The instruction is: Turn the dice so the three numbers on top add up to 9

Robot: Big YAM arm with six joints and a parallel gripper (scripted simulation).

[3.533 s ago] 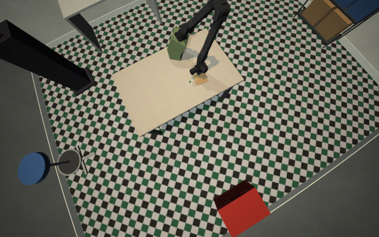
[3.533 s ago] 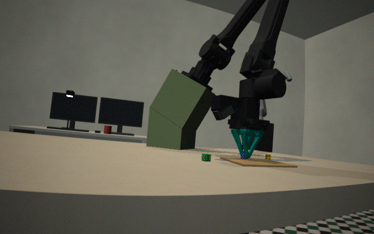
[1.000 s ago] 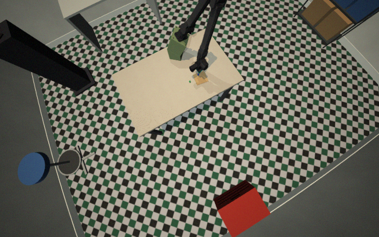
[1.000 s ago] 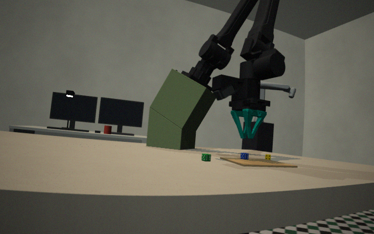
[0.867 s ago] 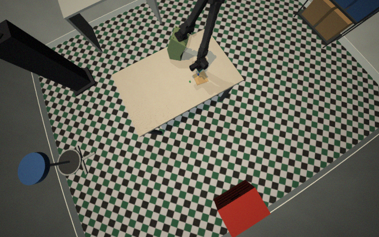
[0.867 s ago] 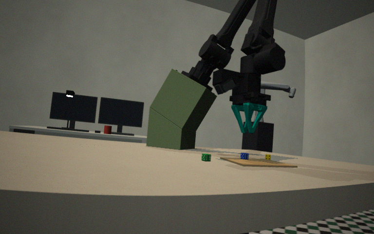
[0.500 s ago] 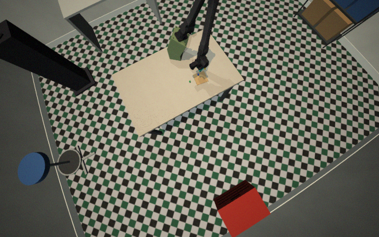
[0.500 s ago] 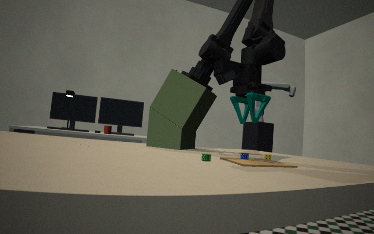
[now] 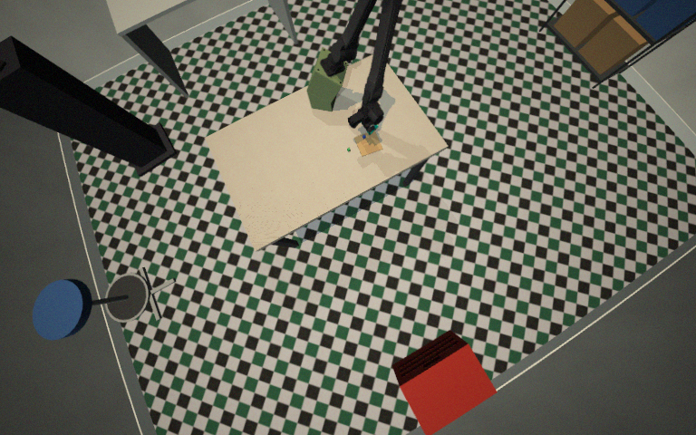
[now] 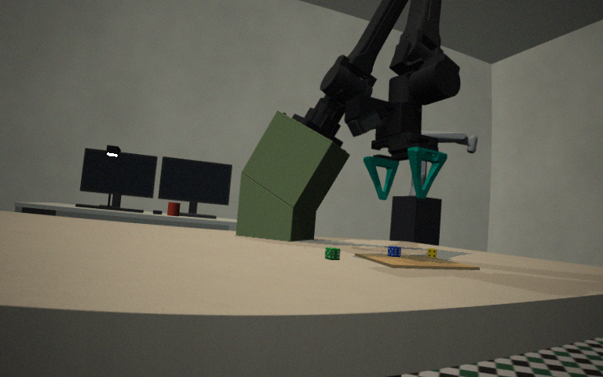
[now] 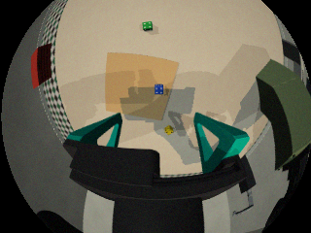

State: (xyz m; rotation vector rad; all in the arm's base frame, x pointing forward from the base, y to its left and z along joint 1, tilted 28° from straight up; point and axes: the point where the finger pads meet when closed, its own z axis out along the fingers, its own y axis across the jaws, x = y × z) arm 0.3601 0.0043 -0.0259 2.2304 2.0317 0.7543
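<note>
Right now the green die is 10 mm ahead of my hand, 130 mm to the right of it and 100 mm below it. The rest, counted from my hand: blue die (90 mm below); then yellow die (20 mm behind, 110 mm to the left, 100 mm below); then mat (50 mm ahead, 100 mm below).
</note>
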